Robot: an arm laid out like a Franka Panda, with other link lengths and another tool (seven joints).
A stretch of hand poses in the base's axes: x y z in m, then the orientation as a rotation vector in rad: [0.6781 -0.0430 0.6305 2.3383 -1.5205 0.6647]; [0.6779 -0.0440 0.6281 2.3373 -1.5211 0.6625]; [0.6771 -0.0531 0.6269 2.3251 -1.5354 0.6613]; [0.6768 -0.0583 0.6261 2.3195 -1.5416 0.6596]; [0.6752 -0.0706 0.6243 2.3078 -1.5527 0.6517]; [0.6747 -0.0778 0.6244 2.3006 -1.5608 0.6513]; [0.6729 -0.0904 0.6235 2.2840 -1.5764 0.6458]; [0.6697 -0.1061 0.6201 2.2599 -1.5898 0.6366]
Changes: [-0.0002 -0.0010 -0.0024 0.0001 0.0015 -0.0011]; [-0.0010 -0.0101 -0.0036 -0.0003 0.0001 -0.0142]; [-0.0013 -0.0153 -0.0044 -0.0004 0.0004 -0.0202]; [-0.0029 -0.0276 -0.0062 -0.0008 0.0044 -0.0326]; [-0.0034 -0.0348 -0.0061 -0.0011 0.0034 -0.0401]; [-0.0052 -0.0474 -0.0070 -0.0026 0.0053 -0.0567]; [-0.0084 -0.0631 -0.0104 -0.0096 0.0119 -0.0771]
